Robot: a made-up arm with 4 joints. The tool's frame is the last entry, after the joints. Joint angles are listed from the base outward. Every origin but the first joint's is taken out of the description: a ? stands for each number. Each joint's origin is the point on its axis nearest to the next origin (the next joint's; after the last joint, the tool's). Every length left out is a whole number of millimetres.
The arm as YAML. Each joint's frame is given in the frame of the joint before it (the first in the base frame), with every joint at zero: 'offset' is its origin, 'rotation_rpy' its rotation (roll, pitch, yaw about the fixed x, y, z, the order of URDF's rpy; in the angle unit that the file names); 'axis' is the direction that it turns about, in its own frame. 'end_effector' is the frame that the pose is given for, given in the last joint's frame.
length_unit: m
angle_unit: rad
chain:
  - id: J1
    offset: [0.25, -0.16, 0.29]
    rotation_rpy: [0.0, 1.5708, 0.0]
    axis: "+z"
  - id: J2
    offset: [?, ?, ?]
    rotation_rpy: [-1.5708, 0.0, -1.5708]
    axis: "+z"
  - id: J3
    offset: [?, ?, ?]
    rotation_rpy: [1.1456, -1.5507, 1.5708]
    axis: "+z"
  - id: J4
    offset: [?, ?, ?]
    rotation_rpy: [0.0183, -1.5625, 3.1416]
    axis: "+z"
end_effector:
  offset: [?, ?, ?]
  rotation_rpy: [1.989, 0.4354, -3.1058]
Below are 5 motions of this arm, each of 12 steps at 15 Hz.
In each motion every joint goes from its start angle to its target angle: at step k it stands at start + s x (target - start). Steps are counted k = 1, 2, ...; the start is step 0. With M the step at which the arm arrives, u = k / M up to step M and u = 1 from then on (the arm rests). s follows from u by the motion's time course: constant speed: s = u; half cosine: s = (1 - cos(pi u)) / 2; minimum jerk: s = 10 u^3 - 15 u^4 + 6 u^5.
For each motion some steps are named. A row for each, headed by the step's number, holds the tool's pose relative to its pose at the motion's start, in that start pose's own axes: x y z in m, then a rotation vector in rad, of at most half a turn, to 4 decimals.
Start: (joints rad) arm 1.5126 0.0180 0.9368 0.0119
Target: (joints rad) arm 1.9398 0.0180 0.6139 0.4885
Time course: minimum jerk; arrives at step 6
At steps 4, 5, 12:
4: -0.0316 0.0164 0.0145 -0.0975 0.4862 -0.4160
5: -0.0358 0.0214 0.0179 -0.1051 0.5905 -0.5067
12: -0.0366 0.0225 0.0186 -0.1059 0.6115 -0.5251

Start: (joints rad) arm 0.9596 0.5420 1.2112 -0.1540
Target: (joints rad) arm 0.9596 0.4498 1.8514 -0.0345
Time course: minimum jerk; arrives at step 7
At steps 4, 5, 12:
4: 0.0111 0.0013 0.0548 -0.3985 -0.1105 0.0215
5: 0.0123 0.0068 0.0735 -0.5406 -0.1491 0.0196
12: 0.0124 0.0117 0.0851 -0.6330 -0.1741 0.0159

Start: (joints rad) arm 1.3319 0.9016 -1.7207 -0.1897
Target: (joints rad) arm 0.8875 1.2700 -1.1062 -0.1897
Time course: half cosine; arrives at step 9
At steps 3, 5, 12:
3: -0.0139 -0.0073 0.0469 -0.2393 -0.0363 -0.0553
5: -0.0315 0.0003 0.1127 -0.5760 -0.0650 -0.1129
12: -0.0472 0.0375 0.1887 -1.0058 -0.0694 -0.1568

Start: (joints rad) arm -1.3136 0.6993 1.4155 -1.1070
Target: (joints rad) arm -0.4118 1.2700 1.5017 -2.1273
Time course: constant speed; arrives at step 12
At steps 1, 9, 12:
1: -0.0017 0.0044 -0.0028 0.0385 0.0104 -0.0020
9: -0.0115 0.0571 -0.0270 0.3710 -0.0395 -0.2177
12: -0.0078 0.0820 -0.0368 0.4577 -0.1368 -0.3778

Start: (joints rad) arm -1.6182 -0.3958 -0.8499 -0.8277
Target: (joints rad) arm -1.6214 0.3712 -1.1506 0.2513
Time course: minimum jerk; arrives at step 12
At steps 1, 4, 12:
1: -0.0010 -0.0002 0.0009 -0.0043 0.0050 -0.0057
4: -0.0375 -0.0011 0.0367 -0.1647 0.2055 -0.2407
12: -0.1161 0.0739 0.1596 -0.4972 0.9371 -1.2475

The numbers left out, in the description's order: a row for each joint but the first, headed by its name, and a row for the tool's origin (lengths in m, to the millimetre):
J2: 0.05 -0.09 0.0
J3: -0.117 -0.039 0.0
J4: -0.1 0.032 0.0
tool: 0.061 -0.038 0.0

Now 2 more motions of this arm.
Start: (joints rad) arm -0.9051 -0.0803 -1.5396 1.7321
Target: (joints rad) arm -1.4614 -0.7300 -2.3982 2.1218
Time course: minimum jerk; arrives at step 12
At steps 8, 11, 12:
8: 0.0444 0.1391 0.0280 -0.9649 0.6626 0.5696
11: 0.0438 0.1824 0.0080 -1.2325 0.8350 0.7196
12: 0.0436 0.1834 0.0074 -1.2392 0.8392 0.7233

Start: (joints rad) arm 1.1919 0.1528 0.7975 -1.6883
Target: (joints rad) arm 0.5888 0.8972 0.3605 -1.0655
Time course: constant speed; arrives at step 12
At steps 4, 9, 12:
4: -0.0503 0.0339 0.0150 0.1801 0.2683 -0.3010
9: -0.0918 0.0645 0.0613 0.4186 0.7138 -0.5379
12: -0.1054 0.0661 0.0976 0.5486 1.0260 -0.5934

